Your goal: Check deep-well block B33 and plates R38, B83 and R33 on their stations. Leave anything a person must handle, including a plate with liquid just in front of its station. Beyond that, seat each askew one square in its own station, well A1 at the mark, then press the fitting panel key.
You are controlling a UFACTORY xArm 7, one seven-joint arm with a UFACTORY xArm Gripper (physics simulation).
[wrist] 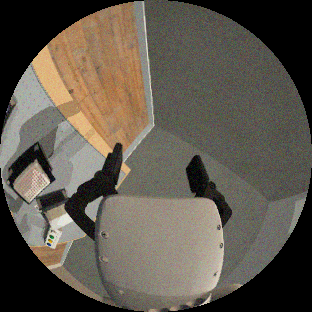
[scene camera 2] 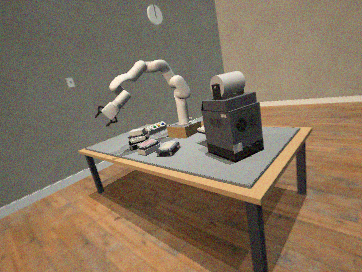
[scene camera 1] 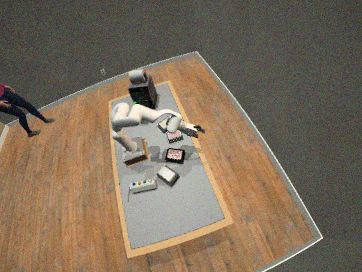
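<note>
My gripper (scene camera 1: pixel 202 131) (scene camera 2: pixel 102 121) (wrist: pixel 157 156) is open and empty, high beyond the table's long edge, away from the plates. A plate with reddish wells (scene camera 1: pixel 175 155) (wrist: pixel 32 181) is on a black station (wrist: pixel 25 157); in the wrist view it shows toward the station's lower side. A white-topped piece (scene camera 1: pixel 168 174) (wrist: pixel 58 216) is on a dark grey station. A pink-topped plate (scene camera 1: pixel 174 136) (scene camera 2: pixel 148 146) and a pale-topped piece (scene camera 1: pixel 163 125) (scene camera 2: pixel 168 147) are toward the machine; the arm partly covers the latter in scene camera 1. Labels, A1 marks, liquid and exact seating are too small to tell.
The key panel (scene camera 1: pixel 143 185) (scene camera 2: pixel 157 126) (wrist: pixel 52 238) has coloured keys. A tall dark machine (scene camera 1: pixel 144 92) (scene camera 2: pixel 232 127) with a white roll on top is at one table end. The arm's base block (scene camera 1: pixel 136 154) (scene camera 2: pixel 184 131) is opposite the stations. A person (scene camera 1: pixel 17 107) stands off the table.
</note>
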